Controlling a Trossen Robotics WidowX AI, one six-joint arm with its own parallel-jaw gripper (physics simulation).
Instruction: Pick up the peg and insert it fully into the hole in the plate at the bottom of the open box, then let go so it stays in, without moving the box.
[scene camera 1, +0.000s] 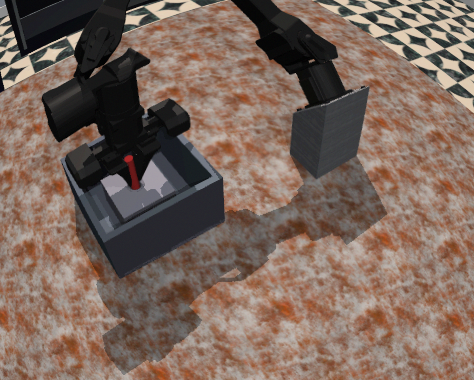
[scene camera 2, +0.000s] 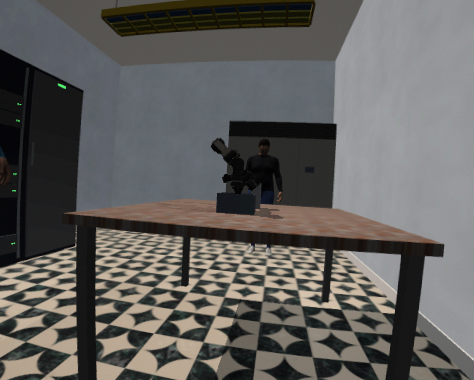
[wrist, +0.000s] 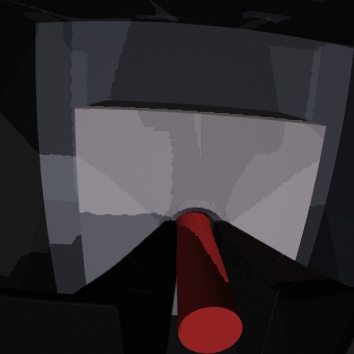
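The red peg stands nearly upright inside the box, its lower end at the hole in the pale plate. A dark rim of the hole shows behind the peg in the wrist view; how deep the peg sits is hidden. My gripper is shut on the peg, with its fingertips low, close above the plate. The peg's top sticks up between the fingers. The open dark blue-grey box stands on the table around the plate.
The box's walls surround the gripper's fingers, and the wide gripper body is close over the left and back rims. A grey block-shaped base with the arm's lower links stands right of the box on the table. A person stands behind the table.
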